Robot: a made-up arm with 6 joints. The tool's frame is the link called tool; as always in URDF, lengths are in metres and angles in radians. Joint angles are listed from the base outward. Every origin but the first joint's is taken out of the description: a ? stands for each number. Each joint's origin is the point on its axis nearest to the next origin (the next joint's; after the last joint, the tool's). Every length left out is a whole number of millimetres.
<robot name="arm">
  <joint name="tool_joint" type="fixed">
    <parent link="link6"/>
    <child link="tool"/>
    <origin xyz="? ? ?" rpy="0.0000 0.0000 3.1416"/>
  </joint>
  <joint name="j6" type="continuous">
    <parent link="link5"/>
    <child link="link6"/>
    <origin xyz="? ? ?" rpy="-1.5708 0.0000 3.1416"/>
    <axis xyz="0 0 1"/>
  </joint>
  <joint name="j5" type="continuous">
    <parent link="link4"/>
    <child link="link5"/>
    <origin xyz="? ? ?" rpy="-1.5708 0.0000 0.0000"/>
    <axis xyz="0 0 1"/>
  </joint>
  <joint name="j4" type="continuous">
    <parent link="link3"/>
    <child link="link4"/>
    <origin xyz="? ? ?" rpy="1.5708 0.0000 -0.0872"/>
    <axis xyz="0 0 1"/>
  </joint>
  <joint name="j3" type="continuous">
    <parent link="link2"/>
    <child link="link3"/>
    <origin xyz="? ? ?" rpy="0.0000 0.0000 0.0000"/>
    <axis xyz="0 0 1"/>
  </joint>
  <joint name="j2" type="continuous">
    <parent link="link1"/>
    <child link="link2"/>
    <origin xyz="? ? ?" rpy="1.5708 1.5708 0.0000"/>
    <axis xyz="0 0 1"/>
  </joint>
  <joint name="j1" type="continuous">
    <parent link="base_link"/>
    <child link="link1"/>
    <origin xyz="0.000 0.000 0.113" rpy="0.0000 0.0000 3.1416"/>
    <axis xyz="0 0 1"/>
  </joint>
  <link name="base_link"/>
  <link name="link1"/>
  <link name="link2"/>
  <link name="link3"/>
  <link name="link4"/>
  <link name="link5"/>
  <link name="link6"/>
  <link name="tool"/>
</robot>
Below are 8 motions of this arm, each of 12 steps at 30 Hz.
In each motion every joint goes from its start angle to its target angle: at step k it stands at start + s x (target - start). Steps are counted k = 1, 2, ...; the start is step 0. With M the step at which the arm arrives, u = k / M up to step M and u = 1 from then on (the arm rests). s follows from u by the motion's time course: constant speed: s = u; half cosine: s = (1 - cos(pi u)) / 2; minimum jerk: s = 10 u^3 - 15 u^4 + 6 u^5.
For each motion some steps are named. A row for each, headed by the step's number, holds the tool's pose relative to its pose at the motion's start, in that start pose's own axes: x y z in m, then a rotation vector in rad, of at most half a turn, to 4 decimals.
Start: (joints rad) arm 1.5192 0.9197 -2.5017 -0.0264 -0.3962 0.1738
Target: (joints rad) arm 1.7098 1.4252 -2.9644 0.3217 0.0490 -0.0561
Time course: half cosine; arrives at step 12
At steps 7, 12:
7: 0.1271 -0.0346 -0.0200 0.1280 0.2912 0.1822
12: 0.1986 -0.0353 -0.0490 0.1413 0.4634 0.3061

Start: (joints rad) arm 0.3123 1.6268 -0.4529 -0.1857 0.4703 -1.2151
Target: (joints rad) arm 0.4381 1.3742 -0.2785 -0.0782 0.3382 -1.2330
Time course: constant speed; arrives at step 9
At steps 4, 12:
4: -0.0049 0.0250 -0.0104 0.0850 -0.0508 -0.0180
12: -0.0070 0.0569 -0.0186 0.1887 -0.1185 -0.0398

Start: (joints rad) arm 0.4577 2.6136 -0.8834 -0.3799 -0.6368 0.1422
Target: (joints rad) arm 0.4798 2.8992 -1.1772 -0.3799 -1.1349 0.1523
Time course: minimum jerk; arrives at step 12
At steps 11, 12:
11: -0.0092 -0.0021 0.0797 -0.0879 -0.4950 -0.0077
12: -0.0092 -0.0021 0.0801 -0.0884 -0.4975 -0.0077

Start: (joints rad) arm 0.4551 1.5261 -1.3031 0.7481 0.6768 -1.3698
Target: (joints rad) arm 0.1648 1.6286 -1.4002 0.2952 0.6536 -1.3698
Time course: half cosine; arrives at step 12
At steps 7, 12:
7: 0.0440 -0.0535 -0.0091 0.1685 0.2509 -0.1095
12: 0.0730 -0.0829 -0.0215 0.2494 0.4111 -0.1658

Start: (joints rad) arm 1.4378 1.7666 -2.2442 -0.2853 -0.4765 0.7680
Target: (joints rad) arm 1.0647 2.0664 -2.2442 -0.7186 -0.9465 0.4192
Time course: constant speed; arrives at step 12
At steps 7, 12:
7: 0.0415 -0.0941 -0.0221 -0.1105 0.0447 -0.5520
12: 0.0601 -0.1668 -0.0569 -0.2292 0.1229 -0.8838

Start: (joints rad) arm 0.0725 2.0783 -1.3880 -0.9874 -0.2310 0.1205
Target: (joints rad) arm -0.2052 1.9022 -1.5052 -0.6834 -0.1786 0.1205
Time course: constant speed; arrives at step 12
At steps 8, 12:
8: 0.0176 -0.0893 -0.0608 0.3126 -0.0007 0.2308
12: 0.0259 -0.1266 -0.0994 0.4661 -0.0152 0.3356

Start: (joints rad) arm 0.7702 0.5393 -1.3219 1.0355 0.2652 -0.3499
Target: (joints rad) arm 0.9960 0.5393 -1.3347 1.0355 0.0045 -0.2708
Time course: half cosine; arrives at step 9
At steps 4, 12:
4: -0.0138 -0.0079 -0.0030 -0.0274 -0.0717 0.0952
12: -0.0323 -0.0217 -0.0063 -0.0588 -0.1683 0.2395

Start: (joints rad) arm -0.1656 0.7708 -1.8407 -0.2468 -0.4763 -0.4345
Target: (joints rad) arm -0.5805 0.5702 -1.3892 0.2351 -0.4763 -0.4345
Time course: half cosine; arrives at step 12
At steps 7, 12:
7: -0.0084 0.0291 -0.0373 0.0464 0.2064 0.0145
12: -0.0097 0.0458 -0.0651 0.1162 0.3266 0.0104

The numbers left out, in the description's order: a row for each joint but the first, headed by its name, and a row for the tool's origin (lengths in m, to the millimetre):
tool: 0.000 0.000 0.000
j6: 0.000 -0.074 0.000
j5: 0.000 0.000 0.000
j4: -0.035 -0.197 0.000
j3: -0.044 0.323 0.000
j2: 0.000 0.000 0.000

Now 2 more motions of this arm.
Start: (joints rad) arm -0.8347 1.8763 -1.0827 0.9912 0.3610 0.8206
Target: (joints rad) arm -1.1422 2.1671 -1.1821 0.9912 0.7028 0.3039
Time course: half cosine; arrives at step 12
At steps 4, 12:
4: -0.0286 0.0006 0.0150 0.0768 0.0151 -0.0539
12: -0.1204 -0.0122 0.0480 0.2461 0.1549 -0.1813

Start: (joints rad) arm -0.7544 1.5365 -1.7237 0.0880 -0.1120 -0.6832
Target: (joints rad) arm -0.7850 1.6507 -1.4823 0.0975 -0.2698 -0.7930
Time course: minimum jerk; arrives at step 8
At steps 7, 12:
7: 0.0904 0.0476 0.0161 -0.0820 0.1828 -0.1133
12: 0.0918 0.0483 0.0162 -0.0834 0.1858 -0.1151

